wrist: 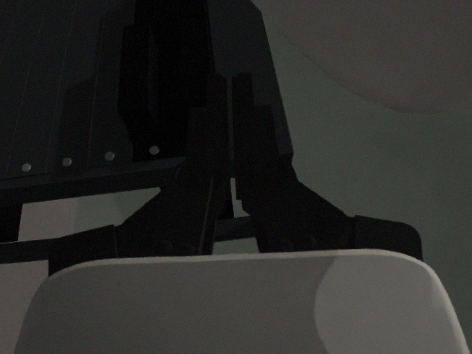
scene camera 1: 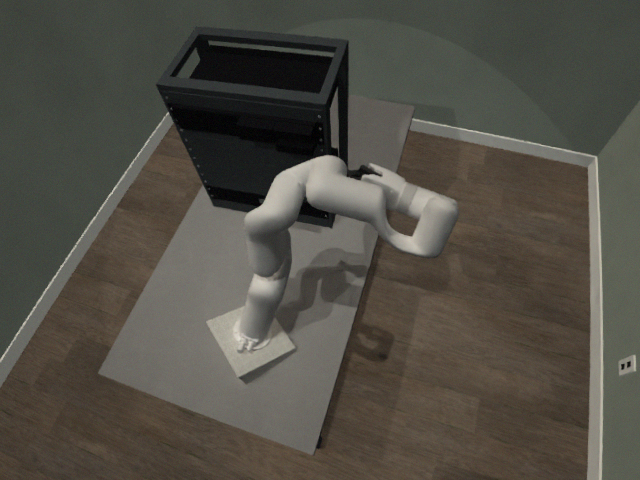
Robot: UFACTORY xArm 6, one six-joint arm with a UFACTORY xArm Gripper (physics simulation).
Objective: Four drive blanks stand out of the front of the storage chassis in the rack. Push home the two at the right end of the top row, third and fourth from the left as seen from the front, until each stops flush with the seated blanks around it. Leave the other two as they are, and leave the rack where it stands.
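Places are measured from the arm's base along level axes (x right, y ahead, z up), in millimetres.
Where they show: gripper, between the fingertips: (wrist: 229, 101); arm's base, origin of its link: (scene camera 1: 252, 333).
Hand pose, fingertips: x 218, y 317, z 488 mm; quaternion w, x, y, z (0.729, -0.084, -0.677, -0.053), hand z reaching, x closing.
Note:
Things, the pixels of their top centre, and the offset from my fingertips. "spot": a spot on its surface instead. Level surfaces: height alone.
- storage chassis, a spot on its surface: (scene camera 1: 201, 119) spot: dy +159, dx -445, dz -42 mm
- dark protruding block, a spot on its surface: (wrist: 136, 75) spot: dy +120, dx -133, dz -78 mm
- grey mat, height of its surface: dz -564 mm
The storage chassis (scene camera 1: 201, 119) shows as a very dark band high in the front of the rack (scene camera 1: 242, 90) (wrist: 105, 180). Dark shapes stand out of its front; single blanks are hard to tell apart there. In the wrist view, a dark protruding block (wrist: 136, 75) stands left of the fingers, apart from them in the picture; which blank it is I cannot tell. My gripper (wrist: 229, 101) is shut and empty. Its tips overlap the dark front near the rack's edge; contact cannot be told. In scene camera 1 it is at the rack's right side, with its tips hidden behind the arm.
The white arm (scene camera 1: 346, 196) rises from a pale base plate (scene camera 1: 222, 330) on a grey mat (scene camera 1: 170, 330) and arches past the rack's lower right front. The rack's right front post, with round screws, crosses the wrist view. Green walls stand behind and to the right.

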